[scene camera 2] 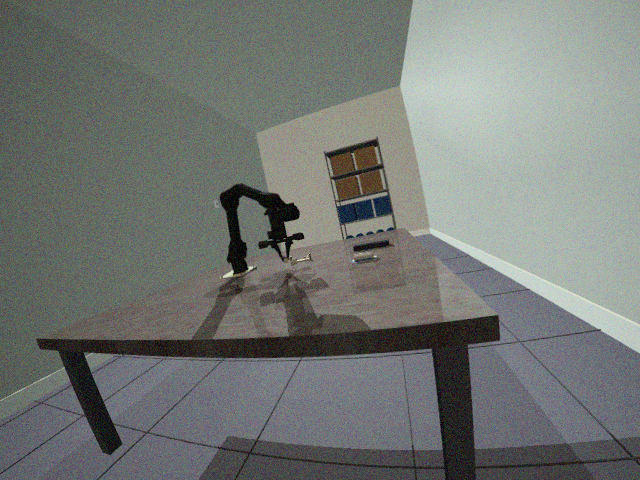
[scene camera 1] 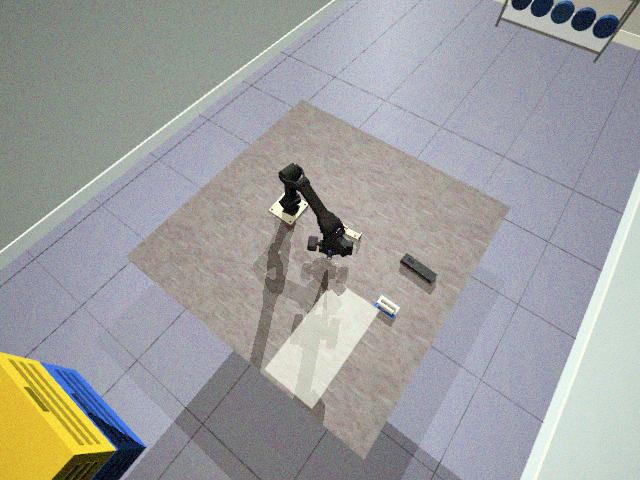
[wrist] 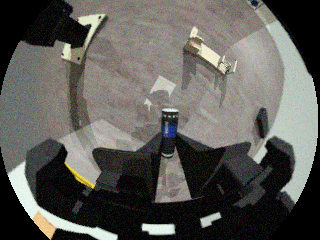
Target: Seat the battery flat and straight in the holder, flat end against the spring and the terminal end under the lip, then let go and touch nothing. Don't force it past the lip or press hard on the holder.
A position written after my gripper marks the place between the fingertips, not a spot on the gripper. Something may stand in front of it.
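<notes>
There is a battery here, and it is my gripper [wrist: 168, 135] that carries it.
</notes>
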